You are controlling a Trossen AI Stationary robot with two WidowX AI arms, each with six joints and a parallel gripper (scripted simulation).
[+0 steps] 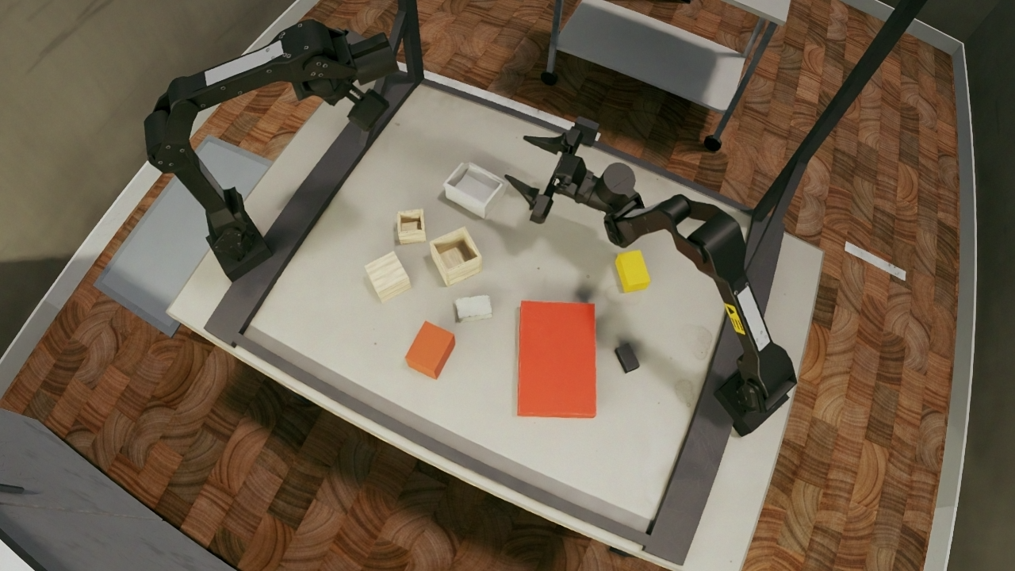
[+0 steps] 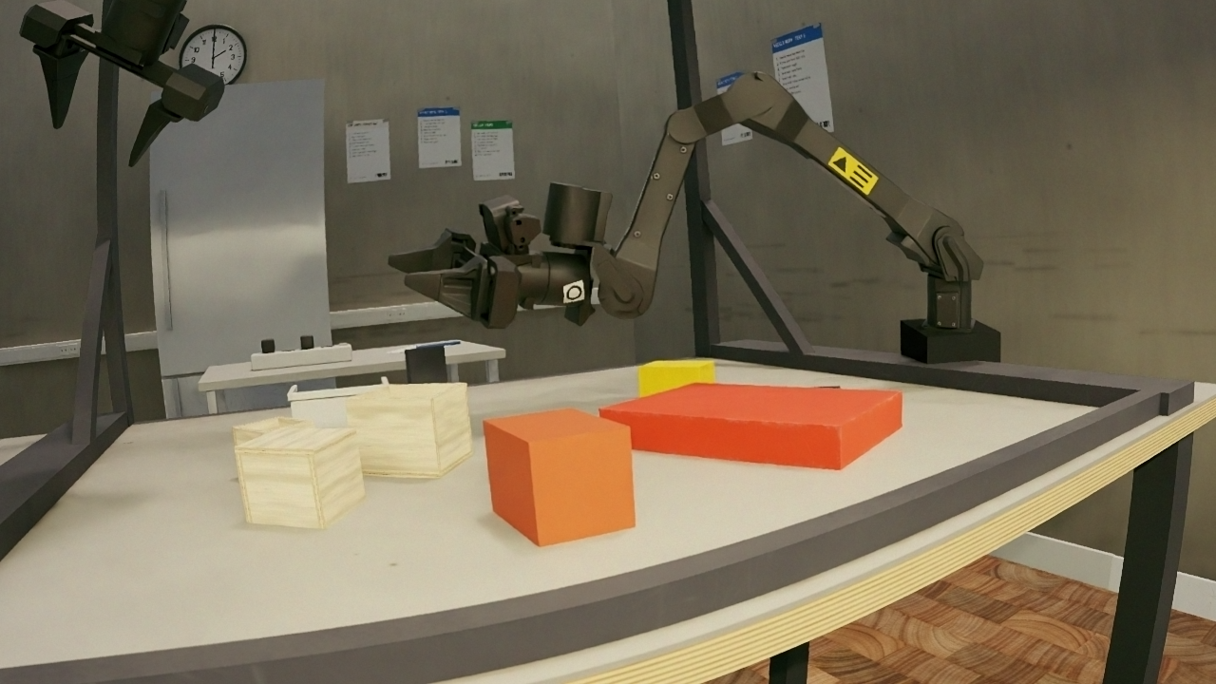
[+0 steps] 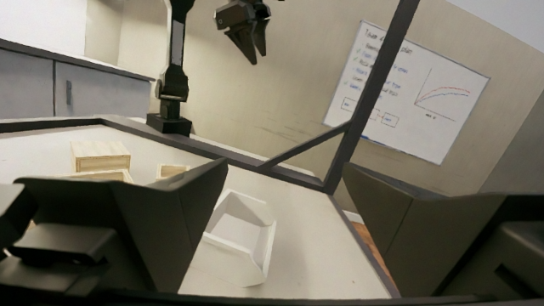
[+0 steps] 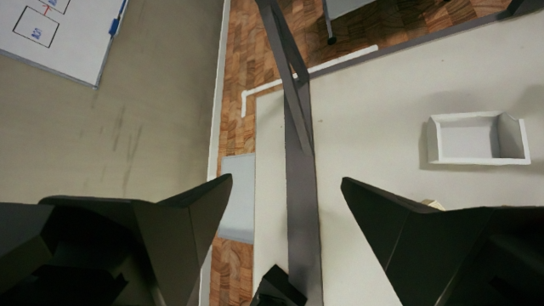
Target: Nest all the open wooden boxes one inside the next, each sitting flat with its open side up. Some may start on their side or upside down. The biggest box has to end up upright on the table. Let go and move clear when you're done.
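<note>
Right now my right hand is 19 cm short of the medium wooden box, 13 cm to the right of it and 28 cm above it. From my right hand the other things lie so: small wooden box 7 cm ahead, 13 cm to the left, 30 cm below; then white tray 6 cm behind, 23 cm to the left, 29 cm below; then largest wooden box 11 cm ahead, 24 cm to the left, 30 cm below.
</note>
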